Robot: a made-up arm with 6 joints.
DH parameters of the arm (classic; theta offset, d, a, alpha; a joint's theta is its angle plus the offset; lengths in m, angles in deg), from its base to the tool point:
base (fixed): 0 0.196 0 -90
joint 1: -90 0.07 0.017 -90
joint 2: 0 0.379 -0.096 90
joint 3: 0 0.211 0.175 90
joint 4: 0 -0.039 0.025 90
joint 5: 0 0.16 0.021 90
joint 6: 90 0.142 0.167 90
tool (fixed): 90 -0.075 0 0
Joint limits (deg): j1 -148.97..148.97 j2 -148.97..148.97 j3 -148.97..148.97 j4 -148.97..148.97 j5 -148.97..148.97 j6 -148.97..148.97
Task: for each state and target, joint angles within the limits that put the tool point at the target. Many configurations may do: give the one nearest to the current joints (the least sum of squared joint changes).
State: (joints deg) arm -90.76 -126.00 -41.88 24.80 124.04 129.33
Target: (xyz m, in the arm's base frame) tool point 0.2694 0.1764 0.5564
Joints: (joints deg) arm -102.56 -115.78 -22.93 23.47 115.04 120.20
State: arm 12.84 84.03 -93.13 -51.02 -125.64 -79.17
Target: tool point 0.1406 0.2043 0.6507
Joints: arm -26.64 57.09 -122.40 -74.22 -115.36 -109.78
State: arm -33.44 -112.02 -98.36 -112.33 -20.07 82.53
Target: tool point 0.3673 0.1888 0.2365
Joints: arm -59.61 -84.64 -90.65 -110.37 2.63 100.17
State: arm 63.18 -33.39 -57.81 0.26 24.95 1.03
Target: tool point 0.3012 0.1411 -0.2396
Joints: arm 78.76 -45.88 -22.98 5.45 29.54 14.38
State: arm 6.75 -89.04 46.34 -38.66 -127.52 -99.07
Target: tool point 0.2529 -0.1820 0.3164
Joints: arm -24.44 -116.86 63.67 -38.62 -132.96 -78.71
